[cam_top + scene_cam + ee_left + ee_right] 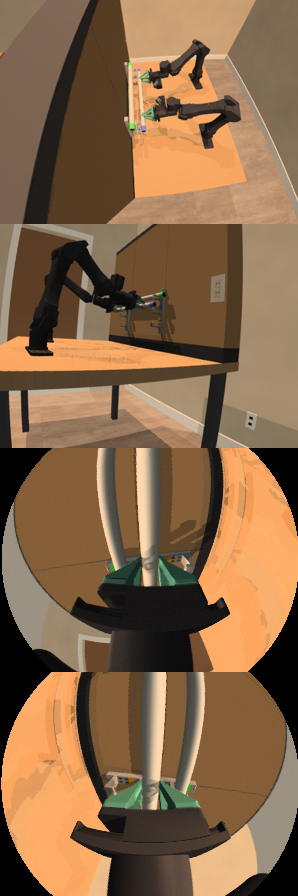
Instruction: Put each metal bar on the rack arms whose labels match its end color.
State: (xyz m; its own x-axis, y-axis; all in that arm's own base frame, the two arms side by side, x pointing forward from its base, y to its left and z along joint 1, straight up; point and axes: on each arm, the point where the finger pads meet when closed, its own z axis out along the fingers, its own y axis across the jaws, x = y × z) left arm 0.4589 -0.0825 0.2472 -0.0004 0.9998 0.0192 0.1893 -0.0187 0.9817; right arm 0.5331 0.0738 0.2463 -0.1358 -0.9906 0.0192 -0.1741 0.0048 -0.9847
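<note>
Now: right hand 15 cm to the right of the blue-ended bar and 1 cm past it. The rest, counted from my right hand: wall socket 40 cm to the right, 14 cm ahead, 5 cm above; brown wall panel 18 cm above, 16 cm to the left, 14 cm ahead; green-ended bar 16 cm to the left, 6 cm above, 5 cm ahead.
The blue-ended bar is 14 cm to the right of my left hand and 2 cm ahead of it. From my left hand the other things lie so: wall socket: 69 cm to the right, 17 cm ahead, 5 cm above; then brown wall panel: 18 cm ahead, 18 cm above, 13 cm to the right; then green-ended bar: 13 cm to the right, 8 cm ahead, 6 cm above.
</note>
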